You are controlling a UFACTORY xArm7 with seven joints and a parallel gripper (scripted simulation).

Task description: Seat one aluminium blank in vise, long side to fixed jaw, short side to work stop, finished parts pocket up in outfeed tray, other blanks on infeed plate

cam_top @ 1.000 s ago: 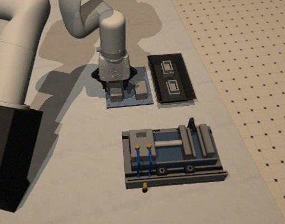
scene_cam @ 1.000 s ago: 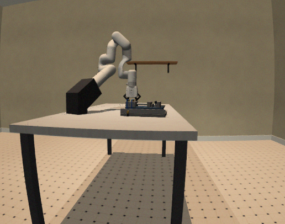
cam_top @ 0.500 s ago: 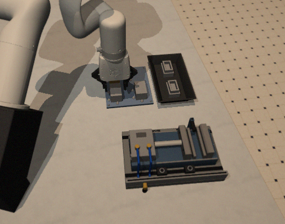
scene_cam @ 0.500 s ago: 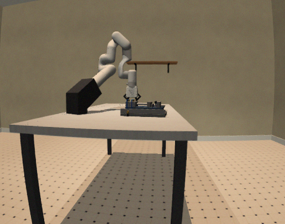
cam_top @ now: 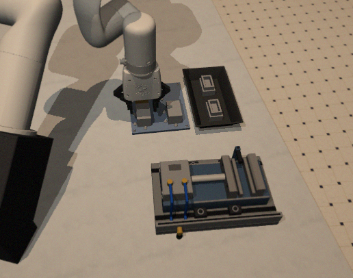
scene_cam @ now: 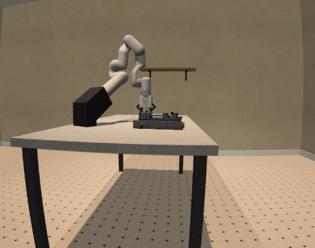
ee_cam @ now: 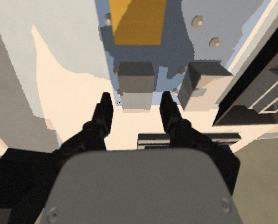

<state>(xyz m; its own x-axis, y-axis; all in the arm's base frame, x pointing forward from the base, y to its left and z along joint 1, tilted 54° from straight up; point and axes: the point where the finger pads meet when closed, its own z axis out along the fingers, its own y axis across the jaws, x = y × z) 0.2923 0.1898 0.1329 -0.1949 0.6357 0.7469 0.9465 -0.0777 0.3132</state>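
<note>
Right now my hand is 2 cm past the brass blank, 9 cm to the right of it and 4 cm above it. Also, from my hand: hosed end block 11 cm ahead, 24 cm to the right, 1 cm above.
</note>
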